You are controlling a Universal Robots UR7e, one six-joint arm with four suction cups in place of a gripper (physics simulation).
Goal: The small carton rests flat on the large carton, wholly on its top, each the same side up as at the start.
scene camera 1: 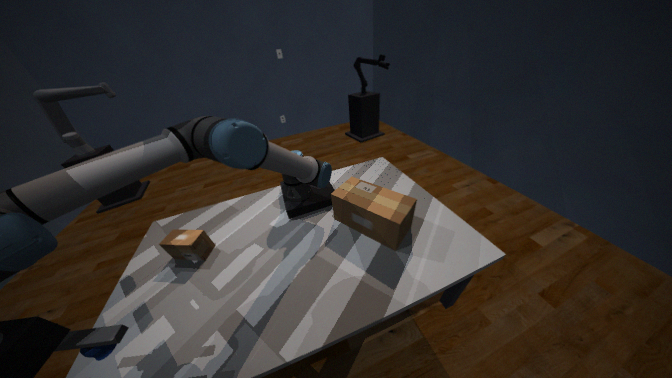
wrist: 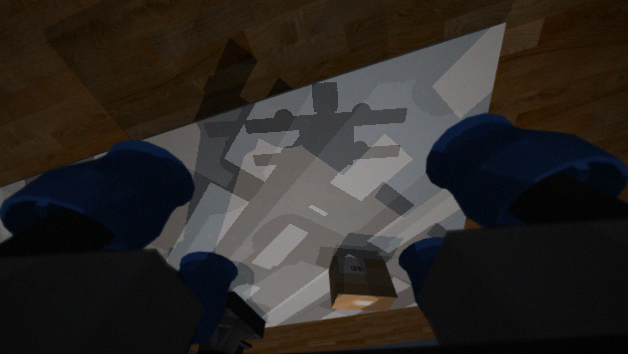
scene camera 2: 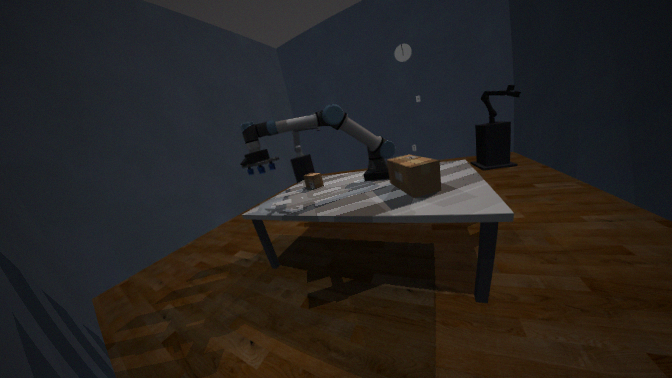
Scene:
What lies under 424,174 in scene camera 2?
A large carton.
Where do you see a small carton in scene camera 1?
180,244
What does the large carton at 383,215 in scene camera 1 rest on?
The table.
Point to a small carton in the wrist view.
355,283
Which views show the large carton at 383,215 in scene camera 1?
Scene camera 1 and scene camera 2 only.

